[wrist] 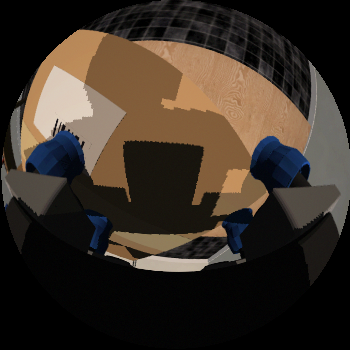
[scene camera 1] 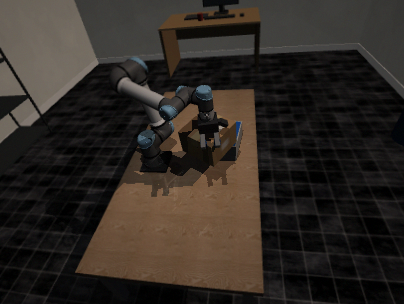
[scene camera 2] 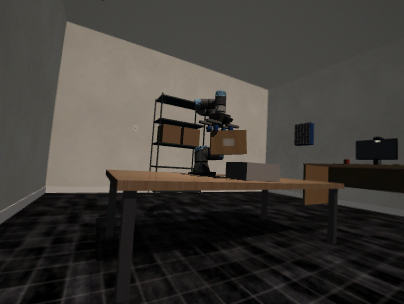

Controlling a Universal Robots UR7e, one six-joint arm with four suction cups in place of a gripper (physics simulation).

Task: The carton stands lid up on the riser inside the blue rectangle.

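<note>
The brown carton (scene camera 1: 220, 150) (scene camera 2: 238, 144) (wrist: 145, 122) hangs from my gripper's suction cups, with a white label on one side. My gripper (scene camera 1: 209, 134) (scene camera 2: 220, 128) (wrist: 167, 192) is on the carton's top face. The cups show dark blue in the wrist view. In scene camera 2 the carton is higher than the grey riser (scene camera 1: 239, 146) (scene camera 2: 260, 172), with a gap between their heights, and reaches further left. In scene camera 1 the carton hides most of the riser; a strip of the blue rectangle (scene camera 1: 238, 126) shows past it.
The wooden table (scene camera 1: 200, 240) (scene camera 2: 165, 180) carries the arm's base (scene camera 1: 154, 162) beside the riser. A shelf rack with two cartons stands behind the table in scene camera 2. A desk (scene camera 1: 172, 21) with a monitor and a red cup (scene camera 1: 200, 17) stands beyond the table.
</note>
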